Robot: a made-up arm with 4 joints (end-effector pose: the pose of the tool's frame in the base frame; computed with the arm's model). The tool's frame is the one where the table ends. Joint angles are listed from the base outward.
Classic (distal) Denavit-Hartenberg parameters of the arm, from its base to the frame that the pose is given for. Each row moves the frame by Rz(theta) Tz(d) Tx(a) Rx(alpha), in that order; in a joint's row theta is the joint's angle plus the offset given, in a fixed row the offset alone. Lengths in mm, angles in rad.
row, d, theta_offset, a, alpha
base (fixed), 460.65, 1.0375, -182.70, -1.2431
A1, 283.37, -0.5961, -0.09, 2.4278
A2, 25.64, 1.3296, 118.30, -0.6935
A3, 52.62, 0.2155, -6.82, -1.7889
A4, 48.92, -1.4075, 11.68, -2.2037
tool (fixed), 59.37, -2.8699, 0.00, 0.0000
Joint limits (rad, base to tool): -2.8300..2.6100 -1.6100..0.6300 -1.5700..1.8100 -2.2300..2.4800
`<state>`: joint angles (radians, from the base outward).
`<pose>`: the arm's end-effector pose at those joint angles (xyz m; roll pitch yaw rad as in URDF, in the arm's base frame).
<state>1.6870 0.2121 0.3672 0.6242</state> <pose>-0.3097 0.0849 0.6577 1.5134 1.1428 -2.9485</pose>
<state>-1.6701 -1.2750 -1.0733 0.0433</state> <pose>-0.3446 -0.1867 0.6079 1.7428 -0.7234 1.0105</pose>
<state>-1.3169 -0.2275 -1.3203 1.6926</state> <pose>-0.4190 -0.0866 0.5797 1.2276 0.4873 1.9944</pose>
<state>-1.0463 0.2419 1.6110 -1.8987</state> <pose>-0.3961 -0.1543 0.5002 -3.0060 0.8352 1.2840</pose>
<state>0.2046 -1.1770 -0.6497 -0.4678</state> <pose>-0.2202 0.0296 0.6961 1.3452 0.5919 1.3071</pose>
